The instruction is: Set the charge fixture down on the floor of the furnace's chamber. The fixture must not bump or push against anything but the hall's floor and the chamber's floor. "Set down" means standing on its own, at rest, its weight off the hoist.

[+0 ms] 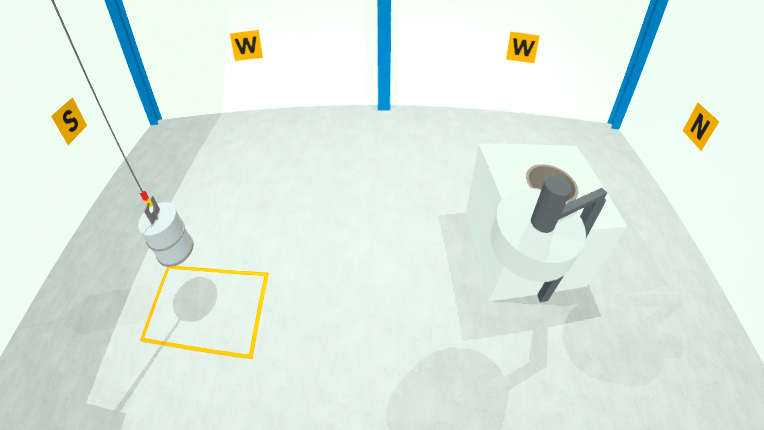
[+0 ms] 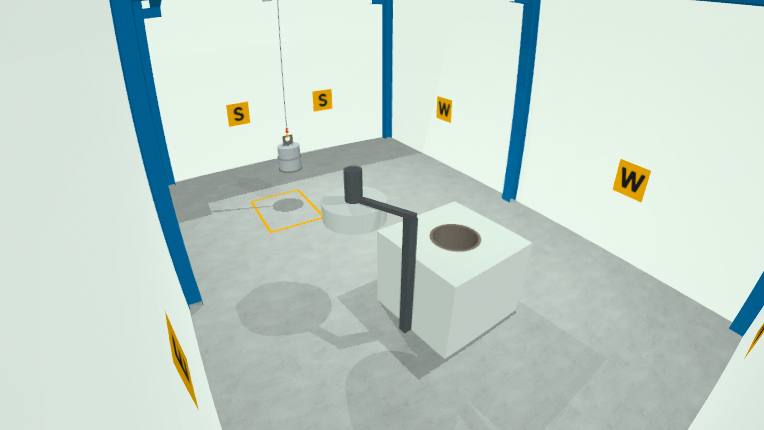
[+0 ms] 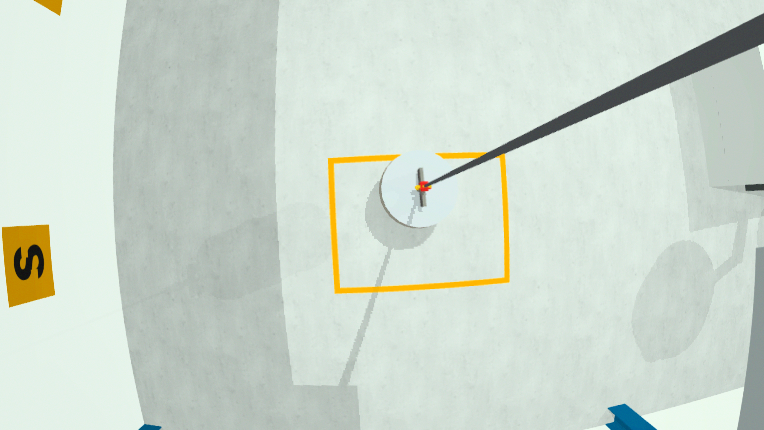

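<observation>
The charge fixture [image 1: 168,243] [image 2: 289,158] [image 3: 398,200], a light grey ribbed drum with a dark lug on top, hangs upright in the air. Its shadow lies apart from it, inside the yellow floor frame. My hook [image 1: 148,202] [image 2: 287,133] [image 3: 423,186], yellow below a red block, is shut on the fixture's lug, under the chain. The furnace [image 1: 483,229] [image 2: 483,315] is a white block far from the fixture. Its round chamber opening [image 1: 538,178] [image 2: 455,238] is uncovered in its top. The chamber's floor is hidden.
The yellow frame [image 1: 259,315] [image 2: 261,217] [image 3: 506,224] is marked on the floor. A thick round white lid [image 1: 510,229] [image 2: 342,217] hangs beside the opening, below a dark cylinder [image 1: 549,205] [image 2: 352,184]. A dark post [image 2: 408,272] with an arm carries them. Blue columns [image 1: 383,53] [image 2: 521,101] stand along the walls.
</observation>
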